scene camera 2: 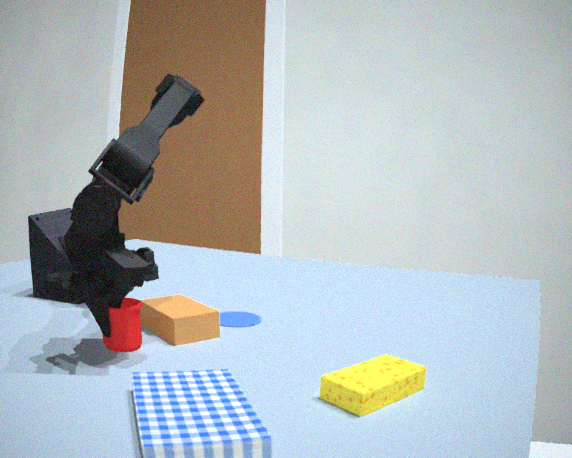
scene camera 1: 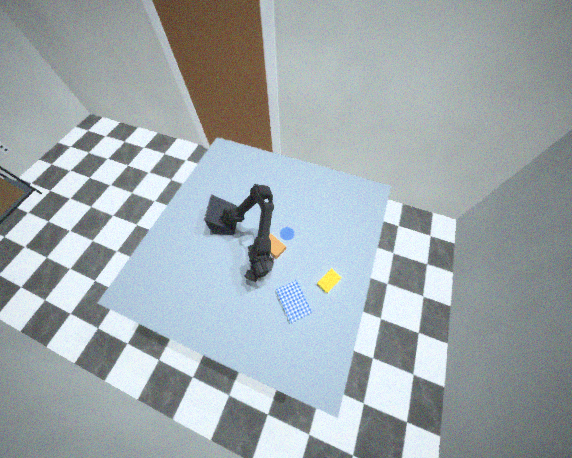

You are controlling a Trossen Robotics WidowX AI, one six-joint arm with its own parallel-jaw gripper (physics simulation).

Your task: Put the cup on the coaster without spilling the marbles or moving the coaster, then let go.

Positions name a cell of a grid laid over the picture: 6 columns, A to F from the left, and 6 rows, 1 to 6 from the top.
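Visible: a red cup (scene camera 2: B5), a wooden block (scene camera 2: B5) and my gripper (scene camera 2: B5).
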